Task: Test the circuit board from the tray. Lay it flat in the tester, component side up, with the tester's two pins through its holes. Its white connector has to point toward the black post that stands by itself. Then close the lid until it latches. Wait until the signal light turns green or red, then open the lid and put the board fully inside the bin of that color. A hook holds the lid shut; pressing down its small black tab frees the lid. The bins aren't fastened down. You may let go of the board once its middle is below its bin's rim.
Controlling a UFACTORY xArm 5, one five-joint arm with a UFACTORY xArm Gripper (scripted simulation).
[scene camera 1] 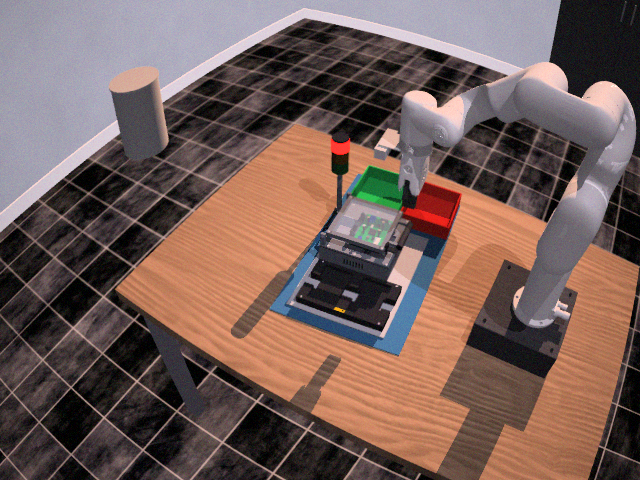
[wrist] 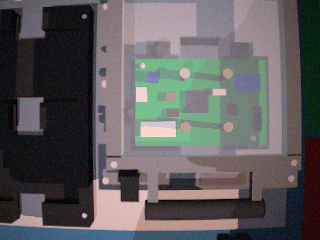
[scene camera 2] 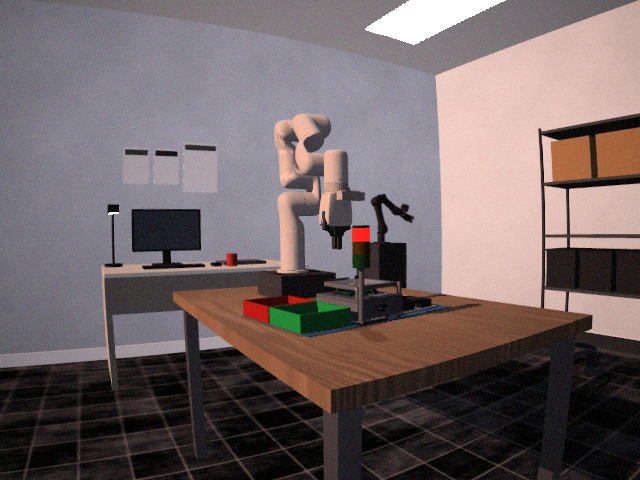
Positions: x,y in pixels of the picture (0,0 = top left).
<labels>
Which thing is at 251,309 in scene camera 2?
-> A red bin.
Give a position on a green bin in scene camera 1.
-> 377,185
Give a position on a red bin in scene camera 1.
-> At 433,213
</labels>
